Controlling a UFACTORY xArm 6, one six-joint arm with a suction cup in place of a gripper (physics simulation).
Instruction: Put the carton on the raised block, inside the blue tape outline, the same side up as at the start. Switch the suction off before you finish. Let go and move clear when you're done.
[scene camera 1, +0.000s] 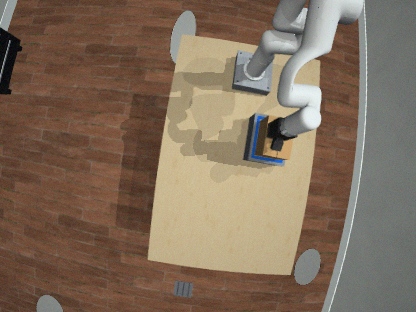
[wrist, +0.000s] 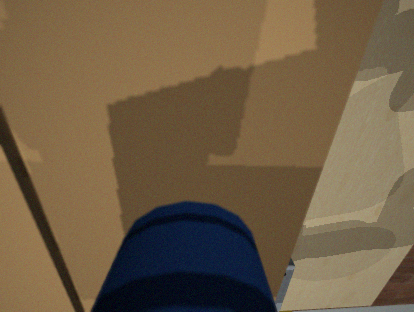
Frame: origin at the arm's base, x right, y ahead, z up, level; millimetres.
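Seen in the pictures: hand at its tool point: (wrist: 193, 217); arm's base at its link origin: (scene camera 1: 253, 70).
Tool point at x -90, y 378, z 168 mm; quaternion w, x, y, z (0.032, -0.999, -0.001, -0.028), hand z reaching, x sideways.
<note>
Pixels of each thing's middle, then the offset from my tool point to it. "spot": a spot on its surface instead. Level surfaces: height alone.
- brown carton at the middle of its body: (wrist: 131, 139) (scene camera 1: 274, 138) dy +9, dx -36, dz -53 mm
- raised block at the middle of its body: (scene camera 1: 266, 140) dy +4, dx -40, dz -178 mm
- blue tape outline at a spot on its surface: (scene camera 1: 270, 161) spot: dy +116, dx -61, dz -118 mm
- wooden table at its surface level: dz -238 mm
The brown carton (scene camera 1: 281, 151) (wrist: 190, 60) is at the raised block (scene camera 1: 248, 150), over the area marked by the blue tape outline (scene camera 1: 270, 161). Blue tape shows along its left and lower sides in the scene view; the far side is hidden by the carton and arm. The carton's broad top face is up, and a dark seam runs across it in the wrist view. My suction cup, dark blue in the wrist view (wrist: 187, 215), is against the carton's top and appears to hold it. The contact itself is hidden. Whether the carton's underside touches the block cannot be told.
The arm's grey base plate (scene camera 1: 238, 82) is on the wooden table (scene camera 1: 220, 225), above the block in the scene view. The white arm reaches over the table's right side. A black object (scene camera 1: 7, 60) stands on the floor at the far left.
</note>
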